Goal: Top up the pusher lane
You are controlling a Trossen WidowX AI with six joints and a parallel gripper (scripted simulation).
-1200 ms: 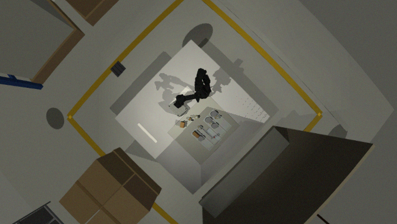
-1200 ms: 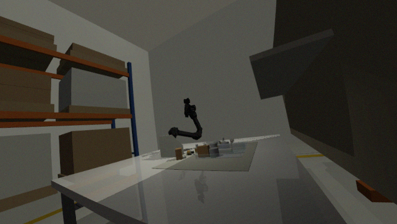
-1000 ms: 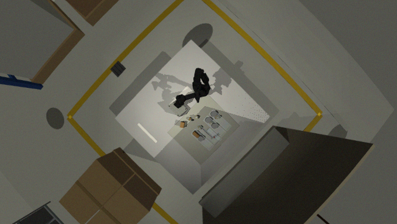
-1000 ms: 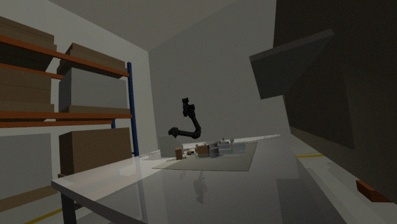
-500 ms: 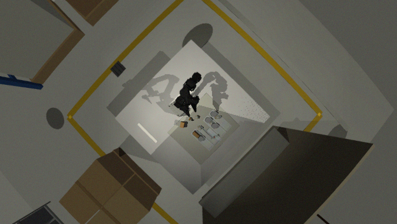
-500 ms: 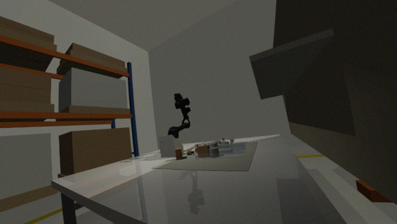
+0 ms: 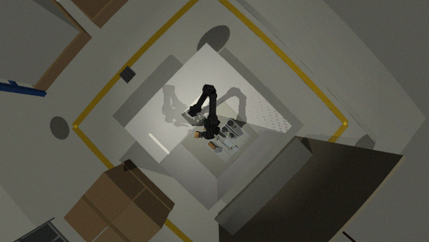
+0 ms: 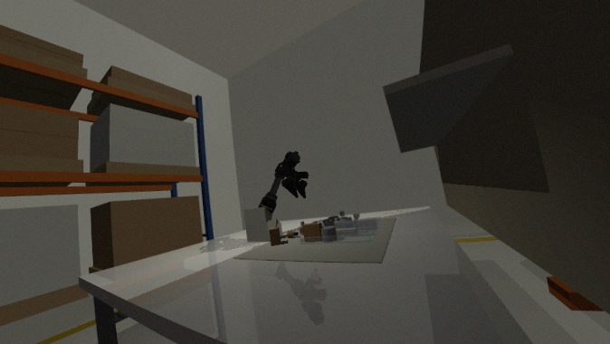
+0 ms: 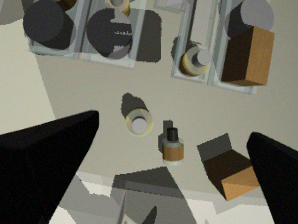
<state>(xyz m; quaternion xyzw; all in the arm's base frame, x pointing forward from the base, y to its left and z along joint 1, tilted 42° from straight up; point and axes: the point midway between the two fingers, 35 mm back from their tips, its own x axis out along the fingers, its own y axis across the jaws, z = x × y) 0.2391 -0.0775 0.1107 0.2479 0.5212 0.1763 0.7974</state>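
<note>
My gripper tip is 170 mm above the amber bottle, 50 mm past it and 40 mm to the left of it. The rest, counted from my gripper tip: brown box (150 mm to the right, 150 mm below, 90 mm behind).
</note>
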